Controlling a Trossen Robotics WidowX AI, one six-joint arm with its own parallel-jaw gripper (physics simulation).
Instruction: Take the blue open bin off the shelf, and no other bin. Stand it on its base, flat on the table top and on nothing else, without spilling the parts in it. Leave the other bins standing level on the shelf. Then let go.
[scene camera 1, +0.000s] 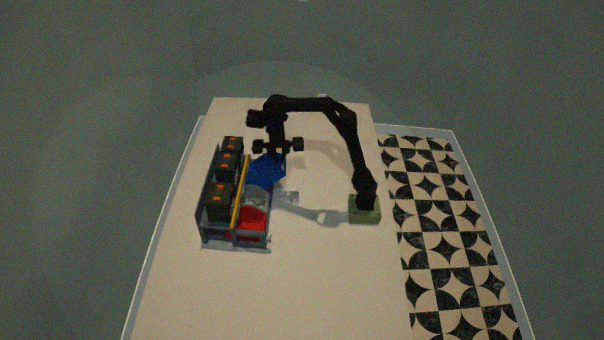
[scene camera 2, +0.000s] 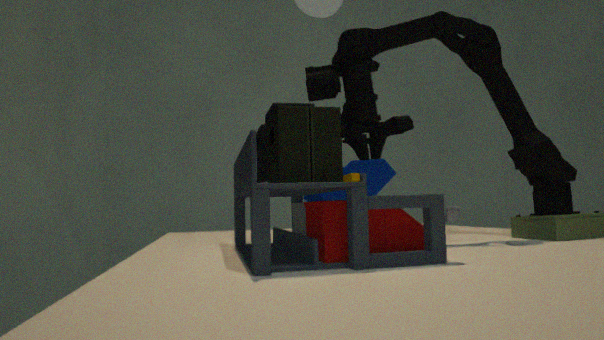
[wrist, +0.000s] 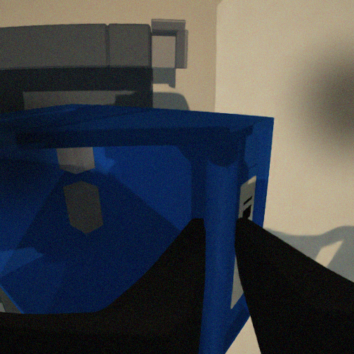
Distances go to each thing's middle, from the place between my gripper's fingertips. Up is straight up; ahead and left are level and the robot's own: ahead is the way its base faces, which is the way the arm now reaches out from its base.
Right now my hand is 50 mm short of the blue bin (scene camera 2: 379, 172), 30 mm above it and 10 mm to the right of it. Also, from my hand: red bin (scene camera 2: 326, 221) (220 mm to the left, 100 mm below, 100 mm ahead).
